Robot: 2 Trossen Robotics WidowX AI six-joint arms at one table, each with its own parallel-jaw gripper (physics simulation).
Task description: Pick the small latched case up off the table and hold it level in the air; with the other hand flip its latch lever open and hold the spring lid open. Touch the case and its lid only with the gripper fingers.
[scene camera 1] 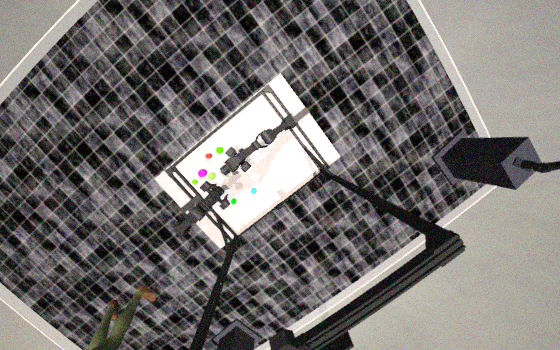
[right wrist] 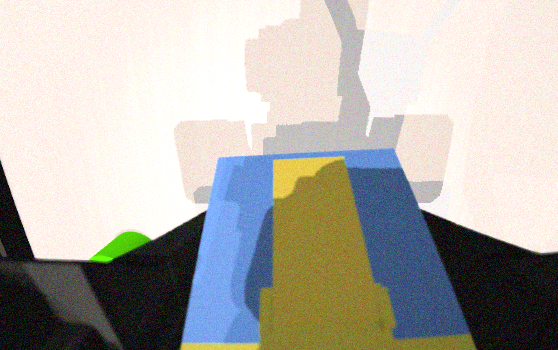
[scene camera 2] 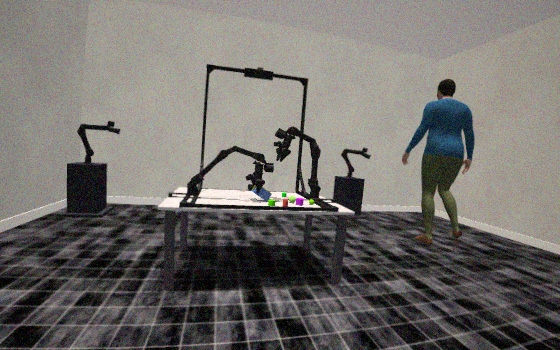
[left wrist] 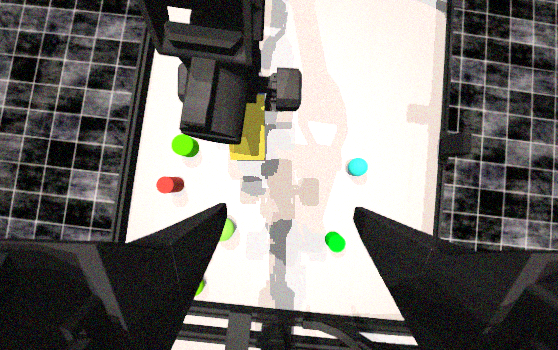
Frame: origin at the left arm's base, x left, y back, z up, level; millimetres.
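Where they show: left gripper, between the fingertips: (scene camera 1: 222, 188) (scene camera 2: 278, 161) (left wrist: 290, 211); right gripper, between the fingertips: (right wrist: 305, 207) (scene camera 2: 256, 192) (left wrist: 248, 107); left arm's base, origin of its link: (scene camera 2: 314, 197) (left wrist: 275, 338); right arm's base, origin of its link: (scene camera 1: 290, 122) (scene camera 2: 192, 194).
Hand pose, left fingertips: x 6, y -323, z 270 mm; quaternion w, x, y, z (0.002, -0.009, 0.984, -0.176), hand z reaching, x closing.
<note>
Things, the pixels of their top centre, and the offset from my left fingertips.
- red cylinder, centre of its top: (left wrist: 164, 184) (scene camera 2: 285, 199) (scene camera 1: 207, 156) dz -245, dx +242, dy -2 mm
- purple object, centre of its top: (scene camera 2: 299, 198) (scene camera 1: 201, 173) dz -246, dx +185, dy +123 mm
- cyan object, centre of its top: (left wrist: 362, 166) (scene camera 1: 253, 191) dz -248, dx -174, dy -62 mm
The case, blue with yellow parts (scene camera 2: 262, 194) (left wrist: 255, 145) (right wrist: 320, 235), is tilted low over the table; a gap under it cannot be judged exactly. In the right wrist view its blue face carries a yellow strip that widens toward the bottom. The latch lever cannot be made out for certain. My right gripper (scene camera 2: 256, 186) (right wrist: 305, 207) is shut on the case, one finger at each side. In scene camera 1 the arm covers the case. My left gripper (scene camera 2: 281, 158) (left wrist: 290, 211) is open and empty, higher up and apart from the case.
Around the case on the white table stand a red cylinder (scene camera 1: 208, 156) (scene camera 2: 285, 203) (left wrist: 166, 184), a green cylinder (scene camera 1: 219, 150) (left wrist: 183, 145), a purple object (scene camera 1: 202, 173) (scene camera 2: 299, 201), a cyan object (scene camera 1: 254, 191) (left wrist: 357, 167) and another green cylinder (scene camera 1: 233, 201) (left wrist: 335, 242).
</note>
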